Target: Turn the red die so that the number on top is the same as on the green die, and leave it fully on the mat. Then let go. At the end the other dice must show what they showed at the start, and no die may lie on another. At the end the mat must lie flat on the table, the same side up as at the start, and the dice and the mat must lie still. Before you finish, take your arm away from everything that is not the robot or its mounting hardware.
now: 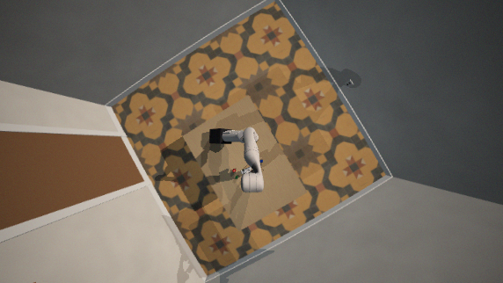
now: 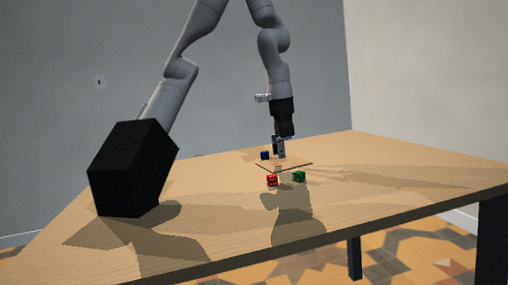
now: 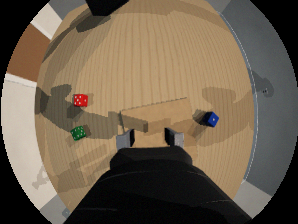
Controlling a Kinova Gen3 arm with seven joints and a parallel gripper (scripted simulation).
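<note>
My gripper is now 50 mm above the tan mat, 30 mm to the right of it and 10 mm short of it. The rest, counted from my hand: blue die: 120 mm to the left, 60 mm behind, 40 mm below; red die: 160 mm to the right, 40 mm below, 20 mm behind; green die: 150 mm to the right, 50 mm ahead, 40 mm below.
</note>
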